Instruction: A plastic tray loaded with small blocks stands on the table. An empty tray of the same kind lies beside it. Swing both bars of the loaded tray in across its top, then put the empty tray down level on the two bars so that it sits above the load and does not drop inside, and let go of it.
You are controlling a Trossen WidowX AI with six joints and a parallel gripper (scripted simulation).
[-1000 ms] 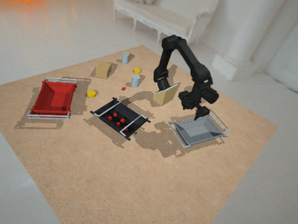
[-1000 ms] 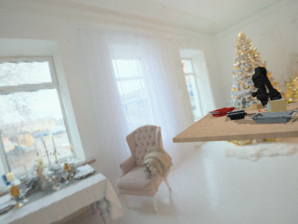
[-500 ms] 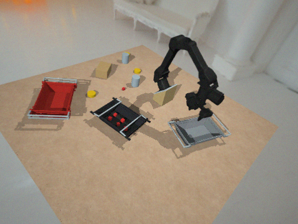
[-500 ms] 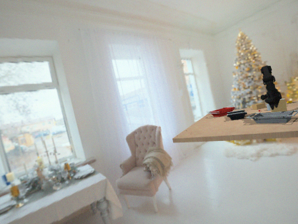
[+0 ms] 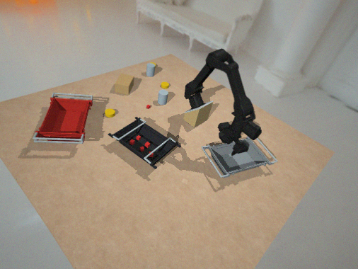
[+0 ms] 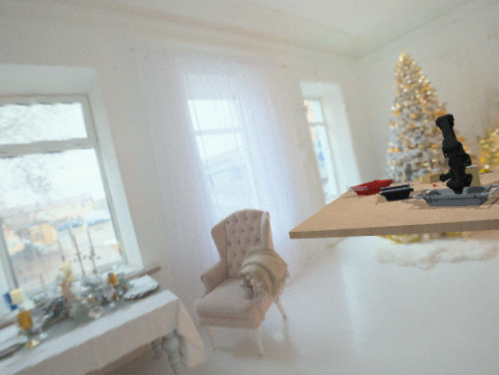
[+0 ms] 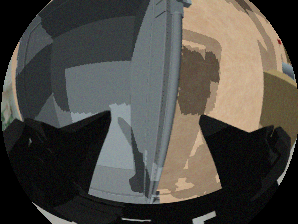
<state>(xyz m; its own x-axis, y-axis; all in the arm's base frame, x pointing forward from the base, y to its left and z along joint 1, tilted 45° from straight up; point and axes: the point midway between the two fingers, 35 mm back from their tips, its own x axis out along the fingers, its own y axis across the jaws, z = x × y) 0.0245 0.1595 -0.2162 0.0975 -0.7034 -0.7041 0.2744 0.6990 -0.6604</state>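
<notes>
My gripper tip is now 20 mm short of the grey tray, 80 mm to the right of it and 30 mm below it. The rest, counted from my gripper tip: cardboard box: 170 mm ahead, 700 mm to the right, 20 mm above; small red block: 150 mm ahead, 470 mm to the right.
</notes>
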